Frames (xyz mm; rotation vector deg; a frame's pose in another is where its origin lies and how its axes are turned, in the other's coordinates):
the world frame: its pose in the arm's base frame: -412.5 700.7 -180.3 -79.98 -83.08 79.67
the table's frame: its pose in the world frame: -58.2 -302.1 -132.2 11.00 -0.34 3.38
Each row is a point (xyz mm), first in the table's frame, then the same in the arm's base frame.
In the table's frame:
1: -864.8 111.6 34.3
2: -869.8 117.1 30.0
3: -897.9 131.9 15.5
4: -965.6 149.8 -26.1
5: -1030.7 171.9 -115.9
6: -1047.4 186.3 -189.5
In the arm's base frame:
1: -209.2 -135.5 256.4
2: -203.7 -140.7 252.4
3: -183.3 -168.1 245.3
4: -128.7 -228.5 245.4
5: -27.0 -277.9 241.2
6: 49.1 -282.7 232.2

